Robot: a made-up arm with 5 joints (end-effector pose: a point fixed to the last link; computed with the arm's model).
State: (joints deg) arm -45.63 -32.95 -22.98 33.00 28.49
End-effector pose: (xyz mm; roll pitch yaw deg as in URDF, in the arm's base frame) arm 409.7 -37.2 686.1 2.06 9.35 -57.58
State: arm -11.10 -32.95 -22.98 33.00 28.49
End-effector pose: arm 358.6 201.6 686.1 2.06 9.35 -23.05
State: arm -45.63 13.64 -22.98 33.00 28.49
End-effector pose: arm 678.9 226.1 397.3 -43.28 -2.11 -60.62
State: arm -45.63 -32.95 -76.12 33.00 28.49
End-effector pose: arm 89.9 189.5 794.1 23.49 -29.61 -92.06
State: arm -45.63 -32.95 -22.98 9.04 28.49
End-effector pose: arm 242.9 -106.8 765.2 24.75 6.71 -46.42
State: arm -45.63 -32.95 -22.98 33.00 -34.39
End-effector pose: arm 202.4 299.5 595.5 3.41 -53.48 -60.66
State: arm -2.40 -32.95 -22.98 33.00 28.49
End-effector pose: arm 324.0 253.5 686.1 2.06 9.35 -14.35
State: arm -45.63 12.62 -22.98 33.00 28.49
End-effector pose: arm 675.1 222.4 406.6 -42.29 -1.85 -60.65
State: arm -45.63 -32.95 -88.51 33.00 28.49
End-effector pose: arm 32.9 266.7 773.8 33.29 -35.96 -104.14
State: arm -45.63 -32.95 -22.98 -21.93 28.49
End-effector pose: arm 28.1 -241.8 755.4 52.54 -2.46 -34.99
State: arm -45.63 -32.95 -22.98 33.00 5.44
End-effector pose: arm 327.2 93.1 705.0 2.09 -13.69 -58.41
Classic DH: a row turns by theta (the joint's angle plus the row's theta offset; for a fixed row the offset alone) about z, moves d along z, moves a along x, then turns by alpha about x. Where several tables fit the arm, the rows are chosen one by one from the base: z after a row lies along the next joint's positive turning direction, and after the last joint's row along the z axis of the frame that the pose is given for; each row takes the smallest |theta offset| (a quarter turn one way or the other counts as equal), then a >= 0, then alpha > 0; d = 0 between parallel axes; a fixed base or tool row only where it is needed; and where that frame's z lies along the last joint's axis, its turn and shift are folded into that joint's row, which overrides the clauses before.
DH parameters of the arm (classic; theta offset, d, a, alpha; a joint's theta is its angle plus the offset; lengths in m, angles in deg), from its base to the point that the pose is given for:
joint 1: 90 0.1044 0.1198 -90
joint 2: -90 0.0085 0.0869 -90
joint 3: 0 -0.0129 0.0252 90
joint 4: 0 -0.1839 0.0604 -90
joint 5: 90 0.3007 0.062 90
tool (fixed): 0 0.3838 0 0

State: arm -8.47 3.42 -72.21 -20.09 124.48
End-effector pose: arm 267.4 456.1 592.6 4.57 52.29 14.26
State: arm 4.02 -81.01 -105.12 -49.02 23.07
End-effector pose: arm -583.2 -267.1 48.1 136.56 -26.20 -85.46
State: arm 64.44 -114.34 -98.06 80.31 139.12
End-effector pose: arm 338.9 115.8 -316.6 174.23 16.60 141.47
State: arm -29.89 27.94 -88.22 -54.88 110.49
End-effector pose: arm 158.7 652.2 521.6 -19.77 43.07 13.85
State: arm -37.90 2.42 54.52 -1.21 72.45
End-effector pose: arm 590.3 38.0 -197.2 -177.14 53.03 143.40
